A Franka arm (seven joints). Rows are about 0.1 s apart.
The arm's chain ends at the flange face. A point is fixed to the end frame.
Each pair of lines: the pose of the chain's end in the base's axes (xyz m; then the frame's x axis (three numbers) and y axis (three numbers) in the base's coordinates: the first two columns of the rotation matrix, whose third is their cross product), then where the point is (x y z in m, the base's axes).
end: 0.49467 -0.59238 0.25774 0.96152 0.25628 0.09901 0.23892 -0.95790 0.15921
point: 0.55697 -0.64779 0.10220
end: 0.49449 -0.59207 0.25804 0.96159 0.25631 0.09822 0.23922 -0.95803 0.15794
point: 0.55662 -0.64731 0.10238
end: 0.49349 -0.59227 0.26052 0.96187 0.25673 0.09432 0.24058 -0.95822 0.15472
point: 0.55494 -0.64713 0.10445
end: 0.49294 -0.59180 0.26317 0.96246 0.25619 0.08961 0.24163 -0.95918 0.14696
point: 0.55336 -0.64565 0.10635
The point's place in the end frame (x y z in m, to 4 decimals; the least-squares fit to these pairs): 0.0303 0.0432 0.1684
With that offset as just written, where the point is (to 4 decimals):
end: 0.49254 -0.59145 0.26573 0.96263 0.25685 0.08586 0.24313 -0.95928 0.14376
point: 0.5523 -0.6449 0.1085
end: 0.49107 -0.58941 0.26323 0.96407 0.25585 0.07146 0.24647 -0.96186 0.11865
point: 0.5476 -0.6395 0.1037
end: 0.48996 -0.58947 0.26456 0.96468 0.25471 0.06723 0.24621 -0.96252 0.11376
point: 0.5456 -0.6390 0.1046
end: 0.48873 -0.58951 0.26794 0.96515 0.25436 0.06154 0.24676 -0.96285 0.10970
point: 0.5433 -0.6387 0.1075
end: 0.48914 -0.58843 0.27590 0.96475 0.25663 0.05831 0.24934 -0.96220 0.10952
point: 0.5433 -0.6376 0.1153
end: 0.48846 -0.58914 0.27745 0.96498 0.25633 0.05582 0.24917 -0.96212 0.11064
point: 0.5423 -0.6386 0.1168
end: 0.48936 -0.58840 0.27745 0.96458 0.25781 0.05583 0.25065 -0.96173 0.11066
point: 0.5433 -0.6378 0.1168
